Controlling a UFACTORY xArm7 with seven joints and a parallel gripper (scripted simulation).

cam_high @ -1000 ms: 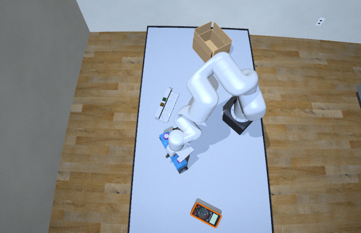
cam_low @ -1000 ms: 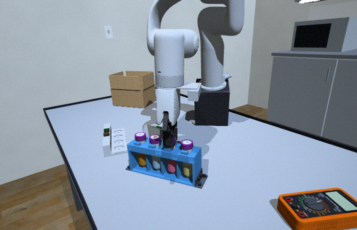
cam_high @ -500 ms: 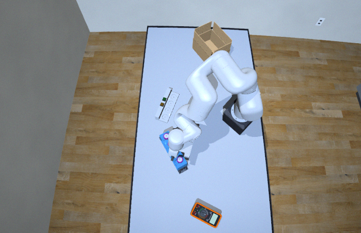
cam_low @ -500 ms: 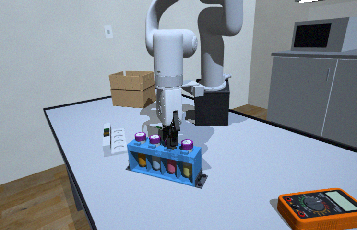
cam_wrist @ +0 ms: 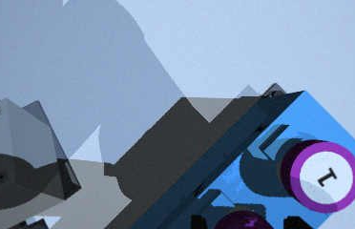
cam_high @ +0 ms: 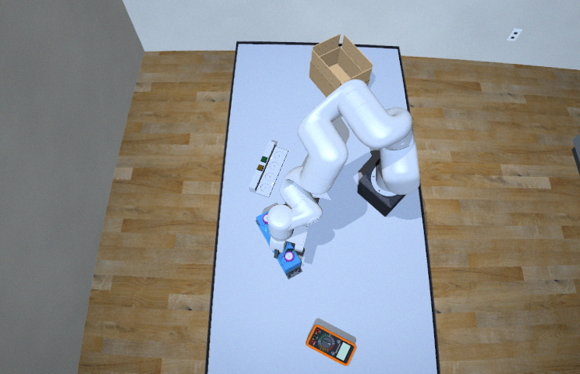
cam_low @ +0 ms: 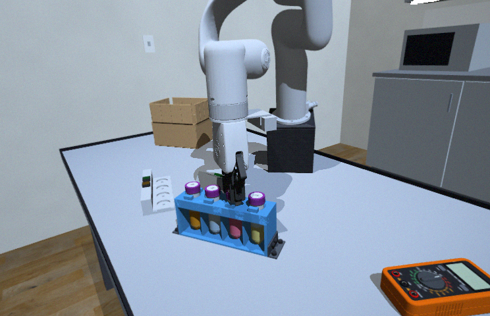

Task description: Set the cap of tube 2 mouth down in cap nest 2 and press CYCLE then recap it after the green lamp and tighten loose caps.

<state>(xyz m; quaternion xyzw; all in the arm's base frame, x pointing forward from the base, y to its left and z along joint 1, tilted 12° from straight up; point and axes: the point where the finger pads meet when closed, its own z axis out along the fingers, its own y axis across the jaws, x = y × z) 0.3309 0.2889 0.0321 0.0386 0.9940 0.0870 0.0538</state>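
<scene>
My gripper is now 1 cm above the purple cap marked 2. From my hand the other things lie so: cap 3 (4 cm to the right, 3 cm ahead, 2 cm below); then cap marked 1 (4 cm to the left, 3 cm behind, 2 cm below); then cap 4 (8 cm to the right, 7 cm ahead, 2 cm below).
</scene>
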